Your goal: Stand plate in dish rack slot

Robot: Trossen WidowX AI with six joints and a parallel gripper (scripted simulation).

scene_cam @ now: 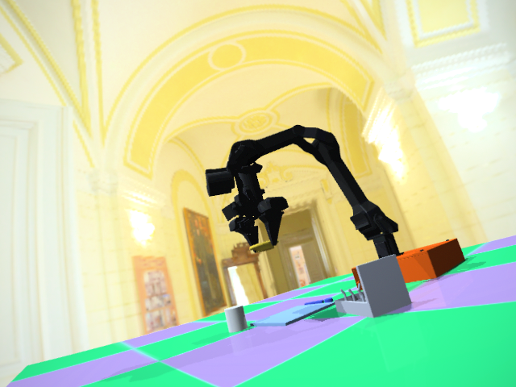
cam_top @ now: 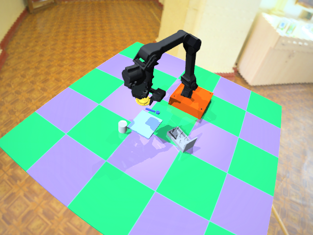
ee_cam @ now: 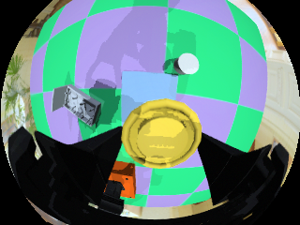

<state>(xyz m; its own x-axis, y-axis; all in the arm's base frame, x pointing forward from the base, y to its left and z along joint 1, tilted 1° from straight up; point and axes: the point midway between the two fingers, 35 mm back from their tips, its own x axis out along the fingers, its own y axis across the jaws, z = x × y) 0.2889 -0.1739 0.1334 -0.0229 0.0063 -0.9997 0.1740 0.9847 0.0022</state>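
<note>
The grey dish rack is 22 cm to the left of my gripper tip, 14 cm below it and 1 cm ahead of it. Round my gripper tip: yellow plate: 1 cm above; then light blue mat: 16 cm below, 2 cm to the left, 1 cm behind; then white cup: 14 cm below, 8 cm ahead, 7 cm to the right.
</note>
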